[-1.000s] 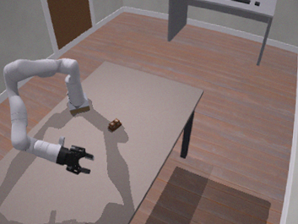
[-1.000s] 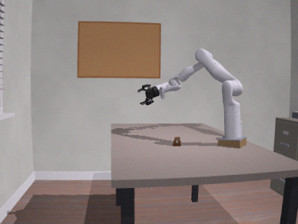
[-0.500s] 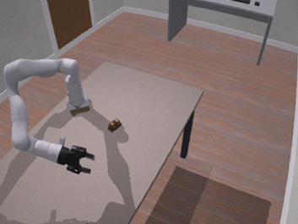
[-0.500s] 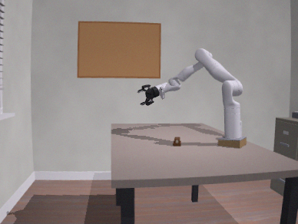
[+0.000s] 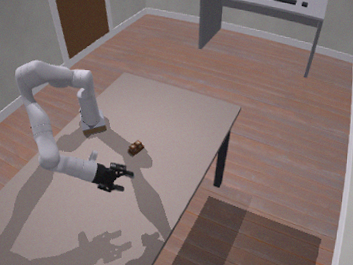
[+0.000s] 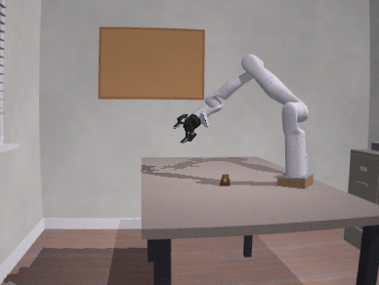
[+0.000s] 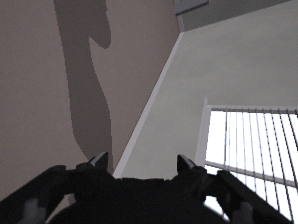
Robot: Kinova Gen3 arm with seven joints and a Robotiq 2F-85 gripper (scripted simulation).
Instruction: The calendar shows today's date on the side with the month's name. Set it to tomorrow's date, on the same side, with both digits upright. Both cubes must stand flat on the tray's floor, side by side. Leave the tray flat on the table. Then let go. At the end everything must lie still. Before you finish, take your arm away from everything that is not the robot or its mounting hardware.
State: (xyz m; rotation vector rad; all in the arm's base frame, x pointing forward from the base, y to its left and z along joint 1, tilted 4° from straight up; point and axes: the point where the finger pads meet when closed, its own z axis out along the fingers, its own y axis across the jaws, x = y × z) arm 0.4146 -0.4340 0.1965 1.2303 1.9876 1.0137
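Now: the digit cube 120 mm behind my hand, 320 mm to the left of it and 180 mm below it. The rest, counted from my hand: brown number cube 110 mm behind, 350 mm to the left, 180 mm below; brown calendar tray 120 mm behind, 340 mm to the left, 190 mm below.
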